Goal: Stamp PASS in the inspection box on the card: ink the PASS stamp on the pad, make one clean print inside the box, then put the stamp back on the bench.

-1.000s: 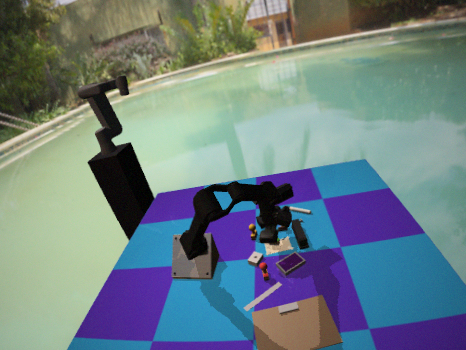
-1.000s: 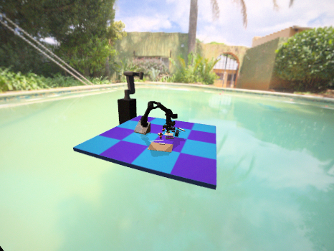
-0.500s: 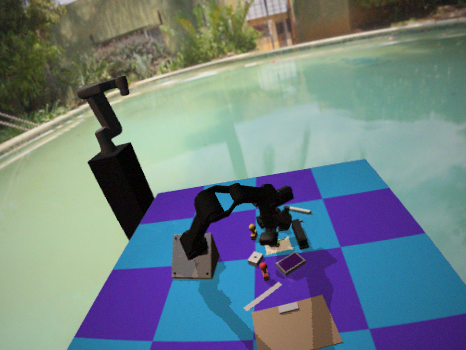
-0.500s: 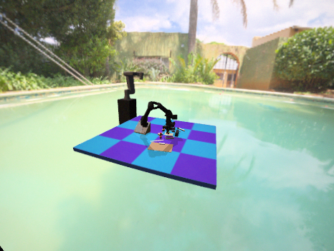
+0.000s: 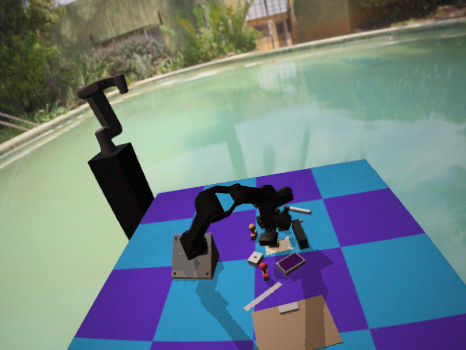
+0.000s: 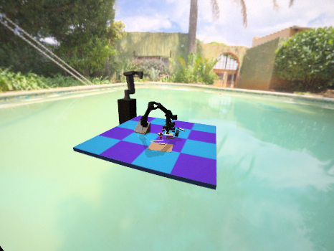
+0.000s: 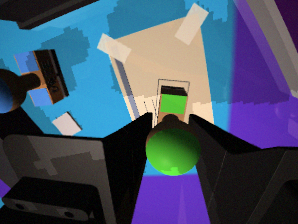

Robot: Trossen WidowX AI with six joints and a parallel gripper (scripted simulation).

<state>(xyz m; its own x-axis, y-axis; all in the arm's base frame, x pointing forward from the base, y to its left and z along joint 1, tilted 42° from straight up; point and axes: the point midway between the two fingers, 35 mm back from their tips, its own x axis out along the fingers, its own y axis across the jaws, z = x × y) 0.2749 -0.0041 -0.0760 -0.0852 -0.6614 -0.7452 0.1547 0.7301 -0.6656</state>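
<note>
My gripper tip is right at the green-knobbed stamp. Round my gripper tip: white block: 8 cm behind, 6 cm to the right, 1 cm below; then cream card: 1 cm ahead, 3 cm below; then blue-knobbed stamp: 4 cm ahead, 10 cm to the left, 1 cm below.
</note>
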